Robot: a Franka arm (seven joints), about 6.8 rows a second.
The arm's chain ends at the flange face. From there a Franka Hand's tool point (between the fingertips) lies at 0.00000 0.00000 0.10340 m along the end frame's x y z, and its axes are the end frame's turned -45 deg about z.
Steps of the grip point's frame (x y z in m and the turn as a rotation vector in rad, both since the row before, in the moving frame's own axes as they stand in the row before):
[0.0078, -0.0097, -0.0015, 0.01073, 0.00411, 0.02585]
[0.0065, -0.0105, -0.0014, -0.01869, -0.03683, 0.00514]
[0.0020, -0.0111, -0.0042, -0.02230, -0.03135, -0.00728]
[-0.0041, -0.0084, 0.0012, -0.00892, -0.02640, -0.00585]
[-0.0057, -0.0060, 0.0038, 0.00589, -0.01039, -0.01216]
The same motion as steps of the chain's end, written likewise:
[-0.0009, -0.0113, -0.0015, 0.01049, -0.00468, 0.02585]
[-0.0015, -0.0161, -0.0013, -0.03926, -0.01283, 0.00514]
[-0.0058, -0.0132, -0.0041, -0.03794, -0.00640, -0.00728]
[-0.0076, -0.0056, 0.0012, -0.02498, -0.01236, -0.00585]
[-0.0071, -0.0005, 0.0038, -0.00318, -0.01151, -0.01216]

